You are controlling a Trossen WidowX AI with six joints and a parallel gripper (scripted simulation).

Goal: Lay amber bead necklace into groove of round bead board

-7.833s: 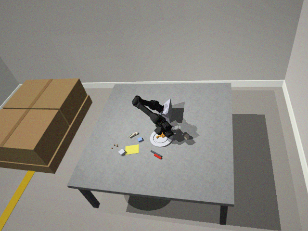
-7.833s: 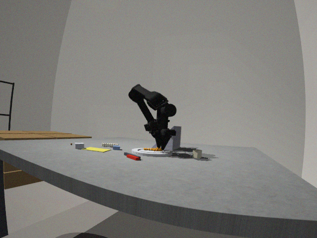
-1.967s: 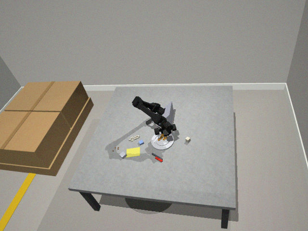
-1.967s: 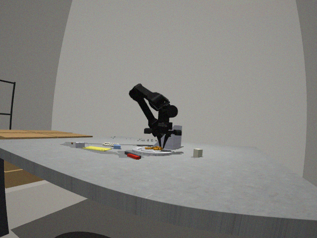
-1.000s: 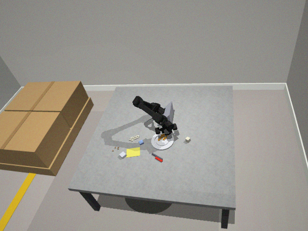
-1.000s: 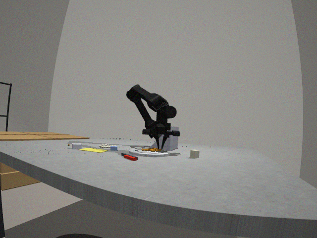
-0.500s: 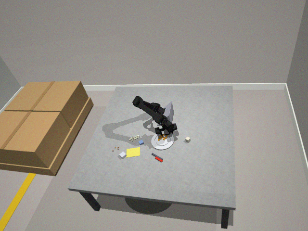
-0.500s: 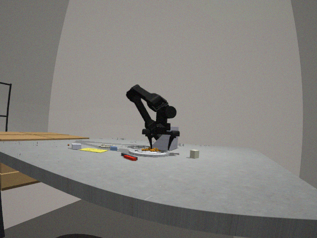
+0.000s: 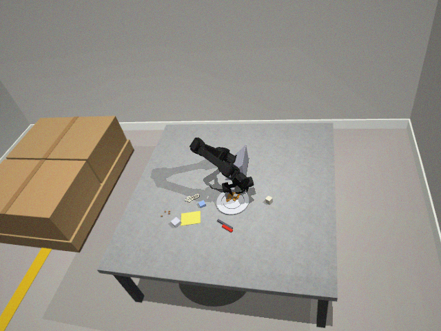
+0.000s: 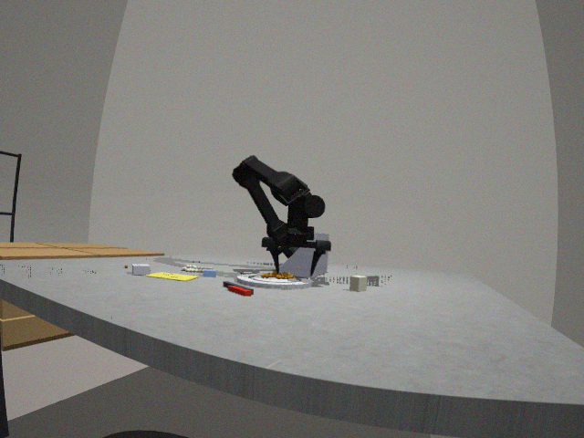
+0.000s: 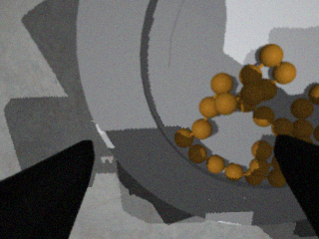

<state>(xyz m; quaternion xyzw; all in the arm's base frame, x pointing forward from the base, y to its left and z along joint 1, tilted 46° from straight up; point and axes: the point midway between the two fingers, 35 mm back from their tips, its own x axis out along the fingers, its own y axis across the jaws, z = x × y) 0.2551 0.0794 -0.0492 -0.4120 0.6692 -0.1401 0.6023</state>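
Now: the round bead board 5 cm ahead of my gripper tip, 3 cm to the right of it and 1 cm below it. The rest, counted from my gripper tip: blue cube (10 cm ahead, 22 cm to the right, 1 cm below); cream cube (4 cm ahead, 19 cm to the left); red-handled tool (24 cm ahead, 3 cm to the right, 1 cm below).
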